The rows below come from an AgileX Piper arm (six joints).
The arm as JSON. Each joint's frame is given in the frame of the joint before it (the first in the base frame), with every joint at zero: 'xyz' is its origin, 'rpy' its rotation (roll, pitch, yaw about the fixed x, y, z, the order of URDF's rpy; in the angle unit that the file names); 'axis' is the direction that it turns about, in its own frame. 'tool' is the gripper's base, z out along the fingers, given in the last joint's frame.
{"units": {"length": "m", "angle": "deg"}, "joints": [
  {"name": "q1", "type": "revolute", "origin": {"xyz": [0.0, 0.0, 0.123], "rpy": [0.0, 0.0, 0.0]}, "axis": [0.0, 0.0, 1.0]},
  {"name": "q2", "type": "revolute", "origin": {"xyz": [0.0, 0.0, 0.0], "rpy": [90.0, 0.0, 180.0]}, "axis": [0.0, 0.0, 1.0]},
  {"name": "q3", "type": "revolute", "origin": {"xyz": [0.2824, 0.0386, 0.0], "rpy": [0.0, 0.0, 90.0]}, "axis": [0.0, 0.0, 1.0]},
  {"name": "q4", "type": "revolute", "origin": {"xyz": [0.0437, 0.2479, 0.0], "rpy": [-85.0, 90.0, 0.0]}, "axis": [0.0, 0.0, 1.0]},
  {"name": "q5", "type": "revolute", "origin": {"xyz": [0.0, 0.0, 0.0], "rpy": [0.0, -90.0, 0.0]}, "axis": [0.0, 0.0, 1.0]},
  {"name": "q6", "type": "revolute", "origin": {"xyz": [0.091, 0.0, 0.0], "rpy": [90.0, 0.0, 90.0]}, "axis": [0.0, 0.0, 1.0]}
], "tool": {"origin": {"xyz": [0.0, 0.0, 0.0], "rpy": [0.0, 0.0, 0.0]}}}
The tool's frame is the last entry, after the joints.
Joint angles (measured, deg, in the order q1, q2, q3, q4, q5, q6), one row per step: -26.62, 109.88, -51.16, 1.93, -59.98, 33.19; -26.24, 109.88, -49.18, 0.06, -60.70, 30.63; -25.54, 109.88, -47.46, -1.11, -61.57, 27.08; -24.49, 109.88, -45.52, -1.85, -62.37, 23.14; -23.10, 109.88, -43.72, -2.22, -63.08, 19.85; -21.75, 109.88, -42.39, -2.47, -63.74, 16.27; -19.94, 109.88, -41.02, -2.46, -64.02, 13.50; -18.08, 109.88, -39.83, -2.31, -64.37, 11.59; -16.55, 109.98, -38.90, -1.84, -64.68, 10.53; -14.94, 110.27, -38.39, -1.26, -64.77, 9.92; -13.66, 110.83, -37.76, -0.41, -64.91, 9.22; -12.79, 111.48, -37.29, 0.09, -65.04, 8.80; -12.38, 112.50, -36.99, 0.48, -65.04, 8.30; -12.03, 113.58, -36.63, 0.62, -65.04, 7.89; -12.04, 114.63, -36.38, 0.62, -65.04, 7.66; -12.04, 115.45, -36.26, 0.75, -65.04, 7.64; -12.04, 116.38, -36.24, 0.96, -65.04, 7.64; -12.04, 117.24, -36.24, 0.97, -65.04, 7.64; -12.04, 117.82, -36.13, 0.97, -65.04, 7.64; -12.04, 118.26, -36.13, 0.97, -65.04, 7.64
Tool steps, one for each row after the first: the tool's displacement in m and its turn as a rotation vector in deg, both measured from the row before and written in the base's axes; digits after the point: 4 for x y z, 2 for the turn. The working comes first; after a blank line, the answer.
Tool pose at each row, in the base's axes (x y z in m, rotation vector in deg; the steps are taken from these numbers as rounded here): 0.3464, -0.1766, 0.1962, 43.56, 71.58, 4.92; 0.3430, -0.1692, 0.1886, 40.54, 74.73, 3.54; 0.3405, -0.1610, 0.1825, 36.99, 77.48, 1.55; 0.3376, -0.1509, 0.1756, 33.33, 80.37, -0.52; 0.3355, -0.1397, 0.1694, 30.06, 82.82, -1.86; 0.3343, -0.1296, 0.1651, 26.45, 84.76, -3.49; 0.3334, -0.1172, 0.1602, 23.37, 86.79, -4.18; 0.3327, -0.1051, 0.1562, 20.88, 88.29, -4.21; 0.3319, -0.0959, 0.1526, 19.53, 89.32, -3.97; 0.3324, -0.0868, 0.1492, 18.55, 90.25, -3.39; 0.3318, -0.0800, 0.1438, 18.06, 91.41, -3.25; 0.3312, -0.0753, 0.1385, 17.73, 92.48, -3.09; 0.3306, -0.0733, 0.1314, 17.63, 93.85, -3.30; 0.3296, -0.0712, 0.1238, 17.40, 95.36, -3.38; 0.3285, -0.0710, 0.1168, 17.44, 96.67, -3.54; 0.3279, -0.0710, 0.1116, 17.71, 97.58, -3.60; 0.3275, -0.0713, 0.1061, 18.09, 98.48, -3.68; 0.3272, -0.0712, 0.1011, 18.24, 99.33, -3.67; 0.3265, -0.0711, 0.0974, 18.36, 100.01, -3.66; 0.3263, -0.0710, 0.0948, 18.43, 100.44, -3.66

-0.0034, 0.0074, -0.0076, -2.68, 2.78, 1.65; -0.0025, 0.0082, -0.0061, -3.40, 2.56, 1.40; -0.0029, 0.0101, -0.0069, -3.45, 2.77, 1.44; -0.0021, 0.0112, -0.0062, -2.76, 2.29, 1.58; -0.0012, 0.0101, -0.0043, -3.19, 1.90, 1.48; -0.0009, 0.0124, -0.0049, -2.23, 1.89, 1.77; -0.0007, 0.0121, -0.0040, -1.48, 1.33, 1.74; -0.0008, 0.0092, -0.0036, -0.61, 0.90, 1.13; 0.0005, 0.0091, -0.0034, -0.17, 0.78, 1.09; -0.0006, 0.0068, -0.0054, -0.11, 1.10, 0.53; -0.0006, 0.0047, -0.0053, 0.00, 1.02, 0.43; -0.0006, 0.0020, -0.0071, -0.07, 1.37, 0.09; -0.0010, 0.0021, -0.0076, -0.05, 1.49, 0.26; -0.0011, 0.0002, -0.0070, 0.05, 1.32, 0.02; -0.0006, 0.0000, -0.0052, 0.21, 0.92, -0.12; -0.0004, -0.0003, -0.0055, 0.26, 0.92, -0.20; -0.0003, 0.0001, -0.0050, 0.18, 0.84, 0.00; -0.0007, 0.0001, -0.0037, 0.15, 0.67, 0.00; -0.0002, 0.0001, -0.0026, 0.08, 0.43, 0.00
